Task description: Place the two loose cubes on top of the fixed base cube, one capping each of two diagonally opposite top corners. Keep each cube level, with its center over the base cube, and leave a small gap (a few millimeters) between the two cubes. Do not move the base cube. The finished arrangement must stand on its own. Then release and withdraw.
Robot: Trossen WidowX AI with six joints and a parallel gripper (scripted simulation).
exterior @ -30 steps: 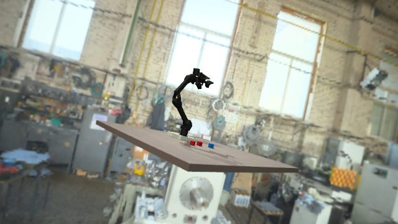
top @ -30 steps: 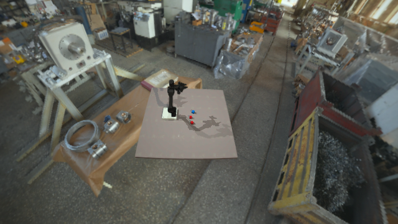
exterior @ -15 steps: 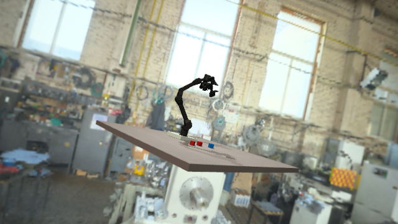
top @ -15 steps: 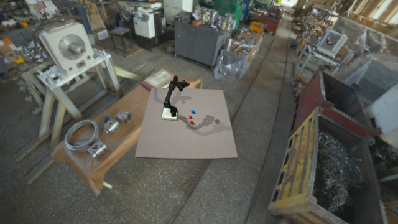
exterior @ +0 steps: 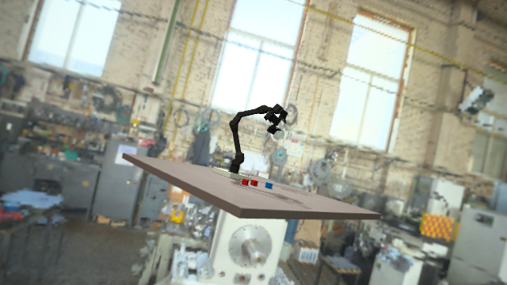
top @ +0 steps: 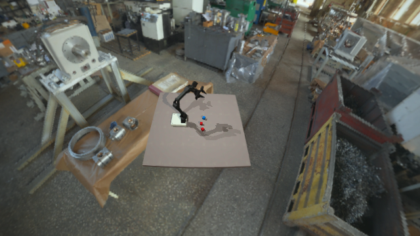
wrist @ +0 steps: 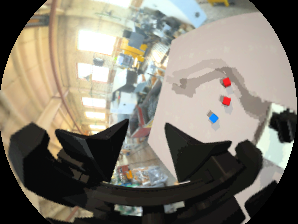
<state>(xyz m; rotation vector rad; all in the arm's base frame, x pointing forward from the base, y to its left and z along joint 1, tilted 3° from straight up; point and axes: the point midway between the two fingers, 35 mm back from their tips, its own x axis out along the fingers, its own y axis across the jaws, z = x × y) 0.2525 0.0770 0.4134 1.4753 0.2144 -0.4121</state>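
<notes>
Now: the blue base cube 41 cm below my gripper tip and 1 cm to the right of it.
</notes>
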